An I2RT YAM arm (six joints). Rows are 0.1 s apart.
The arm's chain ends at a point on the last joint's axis. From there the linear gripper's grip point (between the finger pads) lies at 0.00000 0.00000 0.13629 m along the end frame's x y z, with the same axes.
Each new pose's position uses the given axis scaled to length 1; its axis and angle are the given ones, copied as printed.
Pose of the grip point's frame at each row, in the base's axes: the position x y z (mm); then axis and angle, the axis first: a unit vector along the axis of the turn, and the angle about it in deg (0 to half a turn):
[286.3 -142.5 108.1 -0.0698 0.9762 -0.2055 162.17]
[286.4 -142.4 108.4 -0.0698 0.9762 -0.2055 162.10]
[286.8 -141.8 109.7 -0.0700 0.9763 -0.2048 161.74]
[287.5 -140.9 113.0 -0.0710 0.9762 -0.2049 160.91]
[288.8 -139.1 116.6 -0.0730 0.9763 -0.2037 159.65]
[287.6 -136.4 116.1 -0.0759 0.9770 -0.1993 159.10]
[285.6 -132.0 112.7 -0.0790 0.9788 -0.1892 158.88]
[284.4 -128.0 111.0 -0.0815 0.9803 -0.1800 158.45]
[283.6 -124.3 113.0 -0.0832 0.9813 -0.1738 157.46]
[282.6 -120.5 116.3 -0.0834 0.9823 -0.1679 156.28]
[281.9 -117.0 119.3 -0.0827 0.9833 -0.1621 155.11]
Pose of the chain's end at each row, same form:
[241.7 -92.0 226.6 -0.0698 0.9762 -0.2055 162.17]
[241.7 -92.0 226.9 -0.0698 0.9762 -0.2055 162.10]
[241.3 -91.7 228.0 -0.0700 0.9763 -0.2048 161.74]
[240.1 -91.0 230.7 -0.0710 0.9762 -0.2049 160.91]
[238.6 -90.0 233.4 -0.0730 0.9763 -0.2037 159.65]
[236.1 -88.8 233.0 -0.0759 0.9770 -0.1993 159.10]
[233.6 -87.1 230.4 -0.0790 0.9788 -0.1892 158.88]
[231.5 -85.7 229.2 -0.0815 0.9803 -0.1800 158.45]
[228.5 -83.9 231.0 -0.0832 0.9813 -0.1738 157.46]
[225.1 -82.0 233.7 -0.0834 0.9823 -0.1679 156.28]
[222.0 -80.3 236.1 -0.0827 0.9833 -0.1621 155.11]

